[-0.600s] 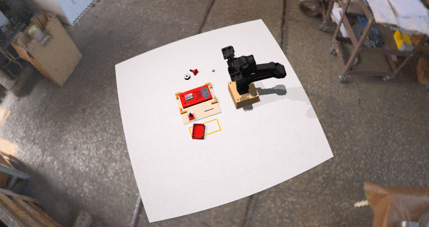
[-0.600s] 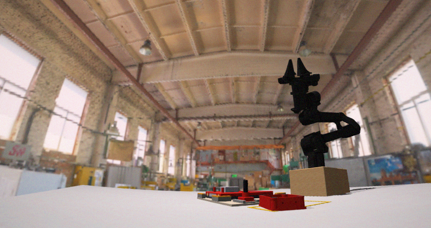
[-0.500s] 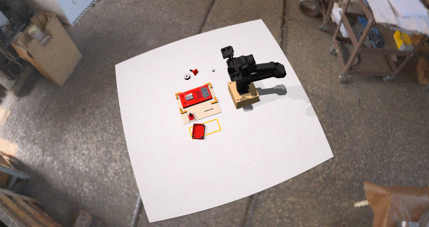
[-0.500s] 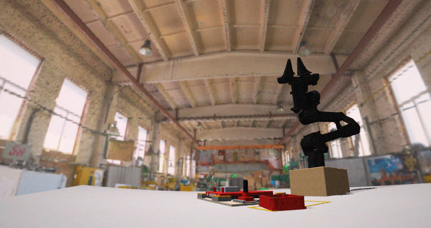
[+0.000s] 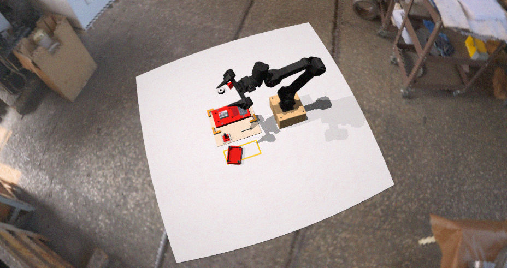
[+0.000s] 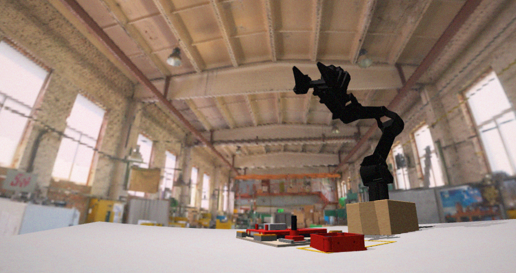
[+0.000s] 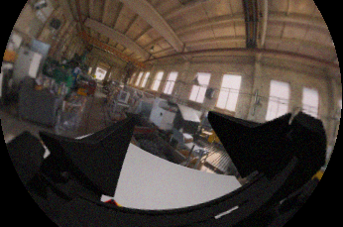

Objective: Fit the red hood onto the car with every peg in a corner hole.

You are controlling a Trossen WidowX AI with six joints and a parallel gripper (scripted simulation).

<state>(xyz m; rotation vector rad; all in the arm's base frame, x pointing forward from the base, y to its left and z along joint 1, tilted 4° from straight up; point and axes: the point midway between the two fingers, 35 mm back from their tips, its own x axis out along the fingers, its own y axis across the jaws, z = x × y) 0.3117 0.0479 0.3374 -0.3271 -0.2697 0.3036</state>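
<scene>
The red hood is 45 cm below my gripper tip, 8 cm to the left of it and 3 cm ahead of it. Also, from my gripper tip: wheel: 45 cm below, 33 cm to the right, 2 cm behind; then grey engine block: 44 cm below, 16 cm to the right, 1 cm ahead.
</scene>
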